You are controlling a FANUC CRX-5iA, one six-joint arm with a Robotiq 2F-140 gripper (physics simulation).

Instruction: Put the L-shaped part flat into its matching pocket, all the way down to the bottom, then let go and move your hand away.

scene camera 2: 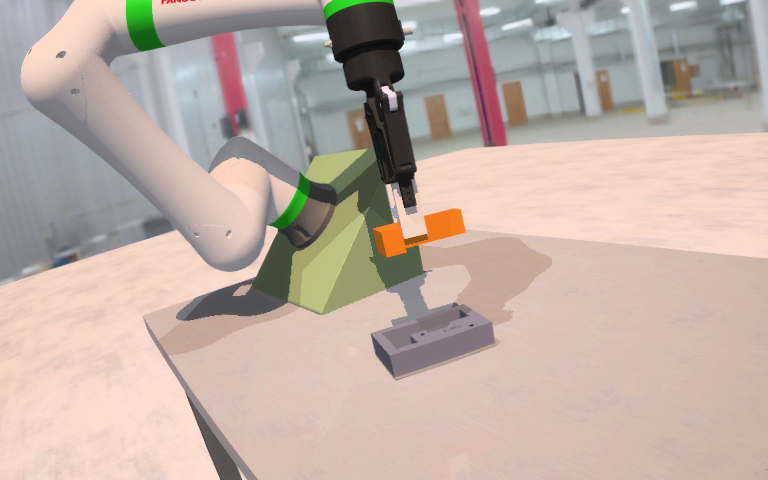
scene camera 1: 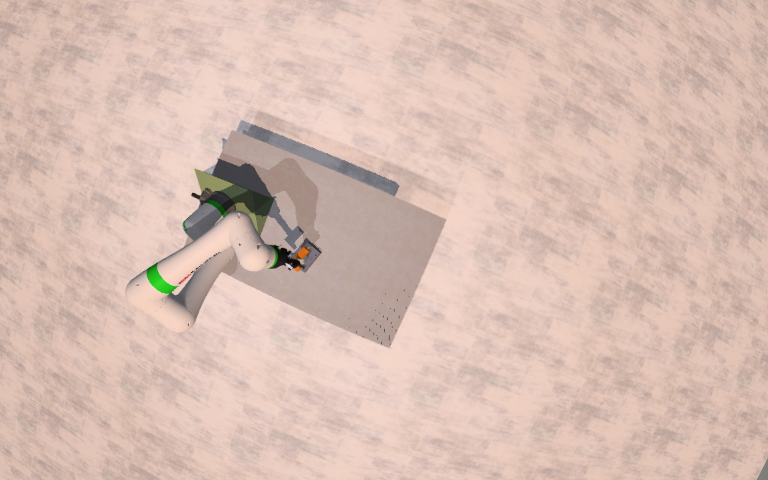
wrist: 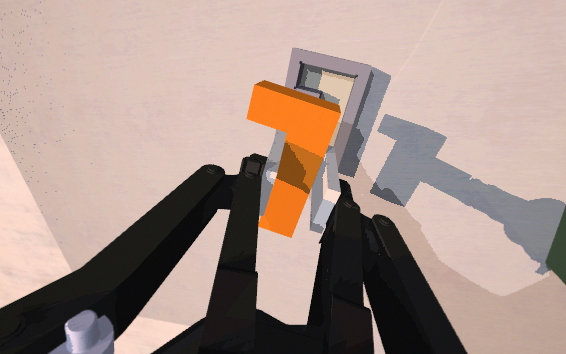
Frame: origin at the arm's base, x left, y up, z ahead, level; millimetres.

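Seen in the pictures: gripper, fingertip midpoint: [scene camera 2: 411, 235] [scene camera 1: 298, 258] [wrist: 300, 155]; arm's base, origin of the base link: [scene camera 2: 314, 216] [scene camera 1: 224, 202].
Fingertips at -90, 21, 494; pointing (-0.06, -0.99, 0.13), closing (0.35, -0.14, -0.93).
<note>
Pixels of each thing's top centre, then the offset from my fingertips to it, as dx, dy, dz. Level surfaces: height alone.
- orange L-shaped part, middle of its top: [wrist: 272, 171] [scene camera 2: 419, 218] [scene camera 1: 300, 259] +5, +22, +17
- grey pocket block, middle of its top: [wrist: 315, 118] [scene camera 2: 429, 327] [scene camera 1: 305, 257] -3, -124, +4
- brown table, its level: dy -161
The orange L-shaped part [scene camera 1: 303, 253] [scene camera 2: 447, 221] [wrist: 295, 117] is held roughly level in the air, with a clear gap above the grey pocket block [scene camera 1: 314, 258] [scene camera 2: 444, 353] [wrist: 357, 97]. My gripper [scene camera 1: 293, 263] [scene camera 2: 414, 227] [wrist: 300, 155] is shut on the part's long arm, one pale fingertip on each side. In the wrist view the short arm is at the far end and points left, and the part covers the block's near left portion. The far end of the pocket shows open there. In scene camera 2 the L-shaped pocket shows in the block's top.
The block rests on the brown table [scene camera 1: 368, 254] [scene camera 2: 594, 367] [wrist: 150, 100]. The green pedestal [scene camera 2: 339, 271] [wrist: 559, 250] under the arm's base stands behind the block in scene camera 2. A long grey beam [scene camera 1: 328, 158] runs along one table edge. Arm shadows fall beside the block.
</note>
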